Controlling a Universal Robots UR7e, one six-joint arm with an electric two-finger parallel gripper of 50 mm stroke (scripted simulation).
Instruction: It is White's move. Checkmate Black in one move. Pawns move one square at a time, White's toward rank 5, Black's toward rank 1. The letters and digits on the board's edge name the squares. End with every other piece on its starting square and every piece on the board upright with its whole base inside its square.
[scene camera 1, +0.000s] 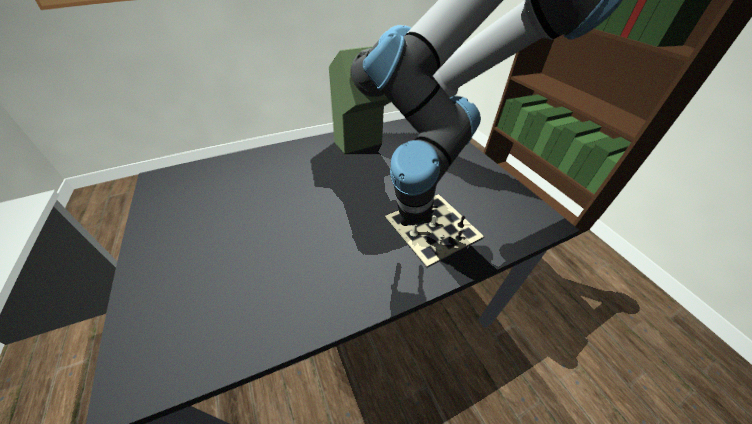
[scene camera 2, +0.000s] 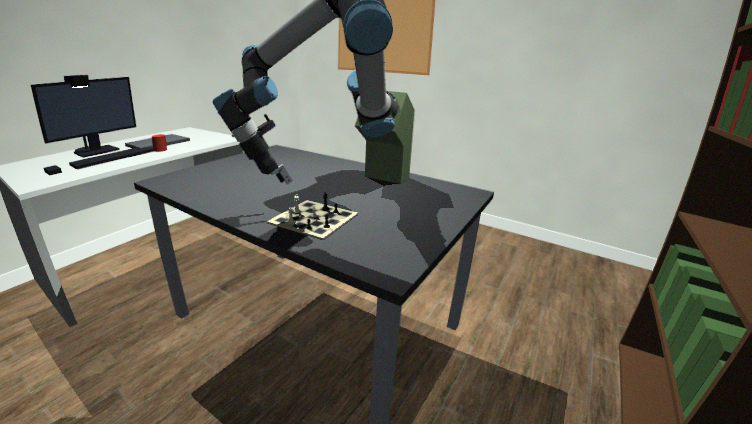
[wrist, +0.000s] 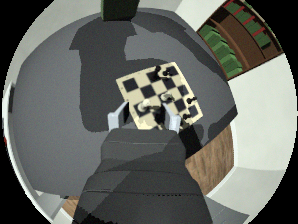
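Observation:
Scene camera 1 shows a chessboard (scene camera 1: 423, 244). In scene camera 2 I see my gripper (scene camera 2: 286, 181) and again the chessboard (scene camera 2: 336, 220). The wrist view shows both the chessboard (wrist: 136, 87) and my gripper (wrist: 144, 109).

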